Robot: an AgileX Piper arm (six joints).
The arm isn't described. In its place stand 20 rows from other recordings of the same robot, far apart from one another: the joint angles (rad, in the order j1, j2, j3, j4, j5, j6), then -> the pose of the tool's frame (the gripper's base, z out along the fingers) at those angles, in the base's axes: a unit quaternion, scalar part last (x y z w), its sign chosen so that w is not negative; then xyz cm.
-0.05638 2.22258 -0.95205 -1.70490 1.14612 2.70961 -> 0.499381 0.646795 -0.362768 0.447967 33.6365 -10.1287 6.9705
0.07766 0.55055 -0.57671 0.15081 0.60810 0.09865 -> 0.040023 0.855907 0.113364 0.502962 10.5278 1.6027 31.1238
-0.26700 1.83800 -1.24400 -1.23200 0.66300 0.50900 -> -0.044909 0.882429 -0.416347 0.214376 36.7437 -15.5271 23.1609
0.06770 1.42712 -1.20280 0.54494 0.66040 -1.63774 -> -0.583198 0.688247 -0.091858 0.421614 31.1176 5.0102 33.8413
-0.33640 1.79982 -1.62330 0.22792 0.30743 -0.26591 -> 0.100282 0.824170 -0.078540 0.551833 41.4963 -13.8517 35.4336
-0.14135 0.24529 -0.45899 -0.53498 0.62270 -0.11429 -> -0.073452 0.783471 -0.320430 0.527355 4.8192 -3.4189 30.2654
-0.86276 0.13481 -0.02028 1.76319 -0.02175 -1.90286 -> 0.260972 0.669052 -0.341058 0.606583 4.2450 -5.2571 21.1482
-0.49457 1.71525 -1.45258 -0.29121 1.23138 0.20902 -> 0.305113 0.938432 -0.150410 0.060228 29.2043 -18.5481 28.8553
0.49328 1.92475 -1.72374 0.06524 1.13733 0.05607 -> -0.205386 0.965157 0.073368 0.144586 36.2400 20.0942 28.1662
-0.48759 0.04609 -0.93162 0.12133 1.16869 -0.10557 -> 0.129709 0.760673 -0.129469 0.622728 -5.5821 4.1074 37.6820
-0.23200 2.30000 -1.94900 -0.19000 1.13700 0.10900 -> 0.136351 0.983015 -0.094171 0.078876 46.4085 -12.5666 17.5447
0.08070 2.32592 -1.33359 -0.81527 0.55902 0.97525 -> 0.104011 0.966883 -0.172188 0.157066 41.6921 -0.1527 3.7422
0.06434 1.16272 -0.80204 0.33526 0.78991 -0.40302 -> -0.139346 0.947918 0.100423 0.268235 21.4121 3.5106 27.4912
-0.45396 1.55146 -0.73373 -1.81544 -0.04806 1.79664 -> 0.188265 0.895620 -0.073555 0.396246 27.2892 -12.8438 19.3715
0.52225 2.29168 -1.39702 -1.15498 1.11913 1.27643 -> 0.004786 0.885033 -0.390597 0.253233 39.1156 13.8714 9.2120
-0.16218 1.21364 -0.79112 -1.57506 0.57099 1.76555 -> 0.297681 0.740764 -0.221679 0.559923 24.2564 -8.9524 31.4331
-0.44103 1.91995 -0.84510 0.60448 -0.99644 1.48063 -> 0.717766 0.146204 0.283769 0.618799 31.5175 -19.6789 17.1294
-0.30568 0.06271 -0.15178 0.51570 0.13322 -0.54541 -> 0.069308 0.682036 -0.100683 0.721032 5.3503 -1.0633 25.0318
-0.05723 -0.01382 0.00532 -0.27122 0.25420 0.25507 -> 0.040685 0.756760 -0.046739 0.650749 5.3933 -0.9231 19.0024
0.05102 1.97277 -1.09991 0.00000 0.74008 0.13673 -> 0.042831 0.998828 0.002112 0.022429 34.2487 1.7489 11.5064
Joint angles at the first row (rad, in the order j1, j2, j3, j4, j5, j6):
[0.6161 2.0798 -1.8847 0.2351 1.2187 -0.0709]
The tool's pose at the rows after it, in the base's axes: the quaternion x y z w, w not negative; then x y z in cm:
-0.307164 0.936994 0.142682 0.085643 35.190 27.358 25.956
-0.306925 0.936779 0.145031 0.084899 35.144 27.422 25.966
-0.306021 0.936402 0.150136 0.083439 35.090 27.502 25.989
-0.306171 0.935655 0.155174 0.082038 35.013 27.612 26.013
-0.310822 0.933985 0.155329 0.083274 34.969 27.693 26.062
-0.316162 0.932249 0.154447 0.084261 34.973 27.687 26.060
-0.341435 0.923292 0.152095 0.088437 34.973 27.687 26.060
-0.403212 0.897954 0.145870 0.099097 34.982 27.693 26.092
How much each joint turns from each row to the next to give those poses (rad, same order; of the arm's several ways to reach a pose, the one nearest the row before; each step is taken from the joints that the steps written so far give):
[0.0000 0.0003 0.0000 0.0005 -0.0001 -0.0010]
[0.0008 0.0000 0.0000 0.0050 0.0000 0.0000]
[0.0001 0.0000 0.0000 0.0111 0.0000 -0.0009]
[0.0010 0.0000 0.0000 0.0110 0.0001 -0.0024]
[0.0020 0.0000 -0.0017 0.0003 0.0000 -0.0079]
[0.0000 0.0000 0.0000 -0.0009 0.0000 -0.0112]
[0.0000 0.0000 0.0000 0.0000 0.0000 -0.0544]
[0.0000 0.0000 -0.0012 0.0000 0.0000 -0.1356]

